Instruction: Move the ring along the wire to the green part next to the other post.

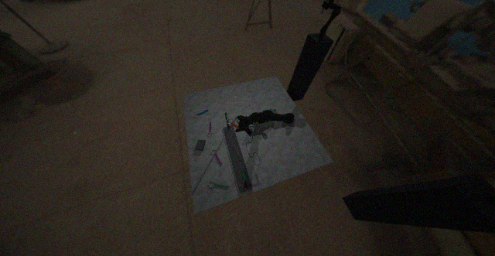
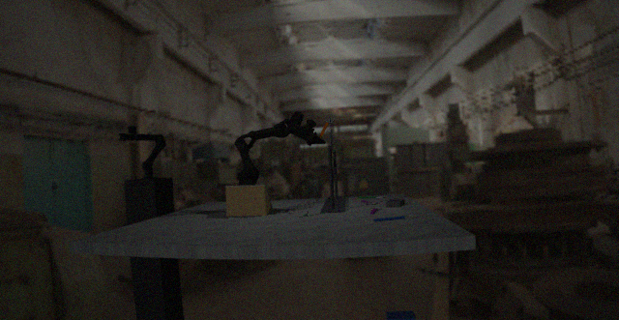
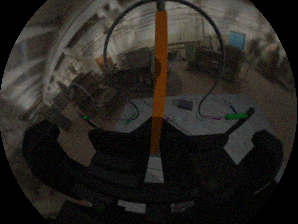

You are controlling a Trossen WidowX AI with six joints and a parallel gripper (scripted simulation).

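Right now my gripper tip is 10 mm short of the ring with orange handle, 20 mm to the left of it and 90 mm below it. Round my gripper tip: grey block (340 mm ahead, 120 mm to the right, 320 mm below).
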